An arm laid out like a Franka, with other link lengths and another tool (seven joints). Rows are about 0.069 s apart.
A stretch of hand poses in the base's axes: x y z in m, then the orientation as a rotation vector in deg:
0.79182 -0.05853 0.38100 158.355 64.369 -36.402
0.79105 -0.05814 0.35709 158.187 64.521 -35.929
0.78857 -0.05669 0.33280 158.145 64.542 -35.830
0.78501 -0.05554 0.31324 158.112 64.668 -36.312
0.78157 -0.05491 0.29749 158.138 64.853 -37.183
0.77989 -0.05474 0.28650 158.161 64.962 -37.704
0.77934 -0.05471 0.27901 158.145 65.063 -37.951
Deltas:
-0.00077 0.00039 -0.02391 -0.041 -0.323 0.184
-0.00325 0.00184 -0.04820 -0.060 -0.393 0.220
-0.00681 0.00299 -0.06776 -0.058 -0.057 0.265
-0.01025 0.00362 -0.08351 0.000 0.559 0.286
-0.01193 0.00379 -0.09450 0.043 0.929 0.294
-0.01248 0.00382 -0.10199 0.064 1.107 0.335

